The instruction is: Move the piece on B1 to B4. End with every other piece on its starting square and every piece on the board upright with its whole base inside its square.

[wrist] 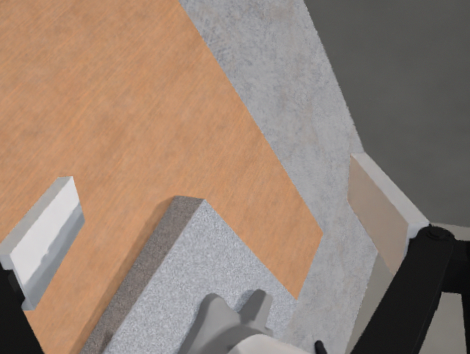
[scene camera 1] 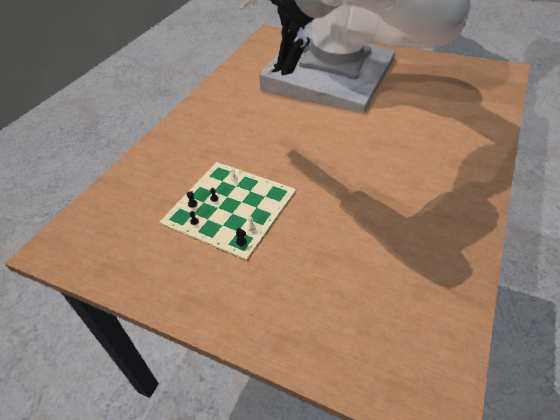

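Pixels of known places: gripper, fingertip midpoint: (wrist: 212, 188) (scene camera 1: 255, 40); arm's base, link origin: (scene camera 1: 335, 58).
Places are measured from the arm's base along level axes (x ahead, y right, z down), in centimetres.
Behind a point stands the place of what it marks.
Note:
A green and cream chessboard (scene camera 1: 170, 223) @(x 72.9, y 14.9, z 3.2 cm) lies on the table; its labels are too small to read, so I cannot tell which piece is on B1. Upright on it are a pale piece (scene camera 1: 234, 176) @(x 56.0, y 7.7, z 2.1 cm) on the far row, a black pawn (scene camera 1: 214, 195) @(x 63.4, y 9.1, z 1.9 cm) near the middle left, a black piece (scene camera 1: 191, 200) @(x 66.8, y 12.9, z 1.5 cm) at the left edge, another black pawn (scene camera 1: 194, 218) @(x 70.9, y 9.9, z 1.9 cm) on the near row, a pale piece (scene camera 1: 252, 225) @(x 68.5, y -2.4, z 2.1 cm) at the right edge and a larger black piece (scene camera 1: 241, 237) @(x 72.7, y -1.9, z 1.3 cm) at the near corner. My gripper (scene camera 1: 281, 70) (wrist: 212, 188) @(x 34.6, y 9.6, z -20.0 cm) is open and empty, well beyond the board, up by the robot base.
The grey base block (scene camera 1: 312, 94) @(x 18.7, y 1.1, z 1.4 cm) (wrist: 200, 260) @(x 13.1, y 11.4, z -0.9 cm) stands at the far side of the wooden table (scene camera 1: 350, 310) @(x 79.6, y -26.2, z 3.9 cm) (wrist: 125, 100) @(x 30.8, y 22.0, z 3.9 cm), under the arm (scene camera 1: 420, 22) @(x 43.0, y -25.5, z -31.5 cm). The arm's shadow falls on the table to the right of the board. A table edge shows beside the block in the wrist view.

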